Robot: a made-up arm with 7 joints. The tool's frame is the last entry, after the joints.
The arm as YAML. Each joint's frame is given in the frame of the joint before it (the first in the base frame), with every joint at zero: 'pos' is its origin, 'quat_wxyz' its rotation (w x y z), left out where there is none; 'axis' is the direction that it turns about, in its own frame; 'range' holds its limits. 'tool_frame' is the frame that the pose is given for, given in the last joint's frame.
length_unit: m
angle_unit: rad
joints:
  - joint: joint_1
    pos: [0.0, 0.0, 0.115]
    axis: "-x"
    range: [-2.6, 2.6]
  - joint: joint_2
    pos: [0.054, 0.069, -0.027]
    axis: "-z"
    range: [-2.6, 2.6]
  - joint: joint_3
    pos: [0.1, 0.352, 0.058]
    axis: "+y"
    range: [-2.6, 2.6]
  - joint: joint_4
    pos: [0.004, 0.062, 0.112]
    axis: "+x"
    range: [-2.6, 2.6]
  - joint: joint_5
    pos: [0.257, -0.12, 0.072]
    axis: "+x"
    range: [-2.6, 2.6]
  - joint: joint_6
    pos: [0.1, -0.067, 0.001]
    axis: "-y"
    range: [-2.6, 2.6]
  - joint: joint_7
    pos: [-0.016, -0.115, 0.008]
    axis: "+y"
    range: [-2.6, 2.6]
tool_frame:
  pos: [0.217, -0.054, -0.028]
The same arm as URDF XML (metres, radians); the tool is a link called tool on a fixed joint. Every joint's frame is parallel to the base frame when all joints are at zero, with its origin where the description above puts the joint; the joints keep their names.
<robot name="arm">
<joint name="tool_fixed" type="fixed"><parent link="link7"/><child link="tool"/><origin xyz="0.217 -0.054 -0.028"/></joint>
<joint name="joint_7" type="revolute"><parent link="link6"/><child link="link7"/><origin xyz="-0.016 -0.115 0.008"/><axis xyz="0 1 0"/><limit lower="-2.6" upper="2.6"/></joint>
<joint name="joint_6" type="revolute"><parent link="link5"/><child link="link6"/><origin xyz="0.1 -0.067 0.001"/><axis xyz="0 -1 0"/><limit lower="-2.6" upper="2.6"/></joint>
<joint name="joint_5" type="revolute"><parent link="link4"/><child link="link5"/><origin xyz="0.257 -0.12 0.072"/><axis xyz="1 0 0"/><limit lower="-2.6" upper="2.6"/></joint>
<joint name="joint_4" type="revolute"><parent link="link3"/><child link="link4"/><origin xyz="0.004 0.062 0.112"/><axis xyz="1 0 0"/><limit lower="-2.6" upper="2.6"/></joint>
<joint name="joint_3" type="revolute"><parent link="link2"/><child link="link3"/><origin xyz="0.1 0.352 0.058"/><axis xyz="0 1 0"/><limit lower="-2.6" upper="2.6"/></joint>
<joint name="joint_2" type="revolute"><parent link="link1"/><child link="link2"/><origin xyz="0.054 0.069 -0.027"/><axis xyz="0 0 -1"/><limit lower="-2.6" upper="2.6"/></joint>
<joint name="joint_1" type="revolute"><parent link="base"/><child link="link1"/><origin xyz="0 0 0.115"/><axis xyz="-1 0 0"/><limit lower="-2.6" upper="2.6"/></joint>
<link name="base"/>
<link name="link1"/>
<link name="link2"/>
<link name="link3"/>
<link name="link4"/>
<link name="link5"/>
<link name="link6"/>
<link name="link7"/>
<link name="tool"/>
</robot>

